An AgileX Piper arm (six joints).
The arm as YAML. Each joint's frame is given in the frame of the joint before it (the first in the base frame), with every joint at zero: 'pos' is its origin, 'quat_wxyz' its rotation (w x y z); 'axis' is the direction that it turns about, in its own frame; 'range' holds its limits. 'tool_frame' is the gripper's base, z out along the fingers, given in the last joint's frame.
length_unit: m
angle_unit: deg
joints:
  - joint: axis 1
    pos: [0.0, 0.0, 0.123]
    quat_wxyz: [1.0, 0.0, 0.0, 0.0]
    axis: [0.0, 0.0, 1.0]
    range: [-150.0, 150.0]
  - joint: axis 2
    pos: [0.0, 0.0, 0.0]
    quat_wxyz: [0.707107, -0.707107, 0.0, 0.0]
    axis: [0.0, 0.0, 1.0]
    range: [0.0, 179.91]
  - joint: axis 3
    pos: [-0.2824, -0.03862, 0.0]
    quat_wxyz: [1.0, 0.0, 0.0, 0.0]
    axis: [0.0, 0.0, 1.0]
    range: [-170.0, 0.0]
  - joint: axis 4
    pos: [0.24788, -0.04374, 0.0]
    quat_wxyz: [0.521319, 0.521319, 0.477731, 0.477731]
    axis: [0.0, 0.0, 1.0]
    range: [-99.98, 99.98]
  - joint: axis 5
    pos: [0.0, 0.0, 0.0]
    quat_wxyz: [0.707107, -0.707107, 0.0, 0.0]
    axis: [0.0, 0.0, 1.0]
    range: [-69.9, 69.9]
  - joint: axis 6
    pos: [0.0, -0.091, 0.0]
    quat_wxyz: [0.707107, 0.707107, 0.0, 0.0]
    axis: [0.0, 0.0, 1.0]
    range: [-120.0, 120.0]
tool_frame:
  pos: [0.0, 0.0, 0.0]
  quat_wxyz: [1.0, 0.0, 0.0, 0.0]
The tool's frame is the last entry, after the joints.
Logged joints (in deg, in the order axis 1, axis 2, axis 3, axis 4, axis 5, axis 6), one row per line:
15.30 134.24 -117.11 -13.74 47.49 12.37
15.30 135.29 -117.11 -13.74 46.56 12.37
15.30 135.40 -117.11 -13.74 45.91 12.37
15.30 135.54 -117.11 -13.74 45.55 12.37
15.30 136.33 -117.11 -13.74 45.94 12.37
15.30 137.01 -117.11 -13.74 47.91 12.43
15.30 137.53 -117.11 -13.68 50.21 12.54
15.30 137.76 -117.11 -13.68 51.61 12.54
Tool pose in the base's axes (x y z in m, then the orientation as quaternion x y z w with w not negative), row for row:
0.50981 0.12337 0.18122 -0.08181 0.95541 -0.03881 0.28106
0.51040 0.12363 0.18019 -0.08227 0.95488 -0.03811 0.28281
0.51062 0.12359 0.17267 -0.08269 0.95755 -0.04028 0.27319
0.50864 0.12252 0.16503 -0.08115 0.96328 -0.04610 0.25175
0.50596 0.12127 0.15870 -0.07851 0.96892 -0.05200 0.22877
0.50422 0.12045 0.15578 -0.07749 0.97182 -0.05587 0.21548
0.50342 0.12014 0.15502 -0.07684 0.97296 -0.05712 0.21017
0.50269 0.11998 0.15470 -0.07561 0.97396 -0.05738 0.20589
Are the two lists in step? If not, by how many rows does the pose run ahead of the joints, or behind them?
The pose runs 2 rows ahead of the joints: the pose in row i belongs to the joints in row i + 2.
